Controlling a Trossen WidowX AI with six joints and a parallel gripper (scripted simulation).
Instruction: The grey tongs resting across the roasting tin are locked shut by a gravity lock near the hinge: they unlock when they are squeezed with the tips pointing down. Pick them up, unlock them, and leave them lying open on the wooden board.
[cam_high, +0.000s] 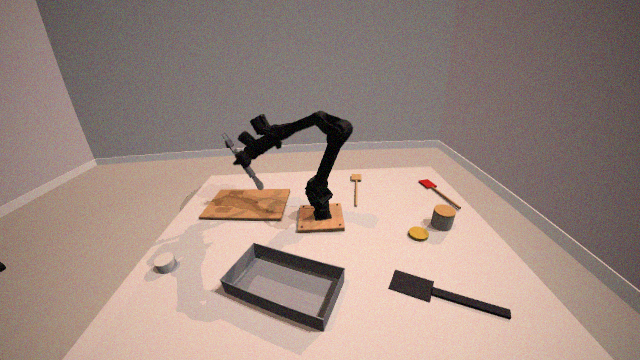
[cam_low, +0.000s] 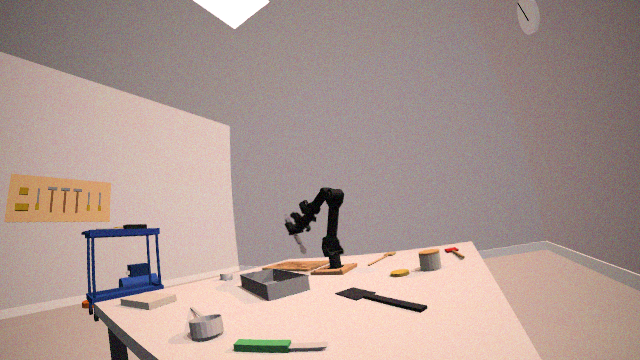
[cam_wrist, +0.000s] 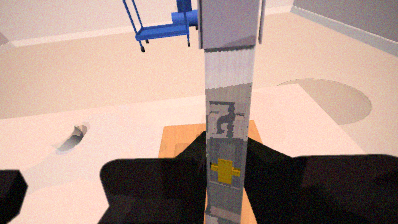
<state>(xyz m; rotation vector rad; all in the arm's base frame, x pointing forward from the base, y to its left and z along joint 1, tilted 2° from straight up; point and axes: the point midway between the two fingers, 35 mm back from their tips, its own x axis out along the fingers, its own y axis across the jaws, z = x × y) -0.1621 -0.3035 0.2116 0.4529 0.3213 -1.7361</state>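
Now: gripper tip 3 cm to the right of the yellow lock piece, 1 cm below it and 1 cm short of it. From my gripper tip the other things lie so: yellow disc 66 cm to the left, 35 cm ahead, 19 cm below; then grey roasting tin 49 cm ahead, 18 cm to the left, 17 cm below; then wooden board 19 cm below, 2 cm to the left, 1 cm ahead.
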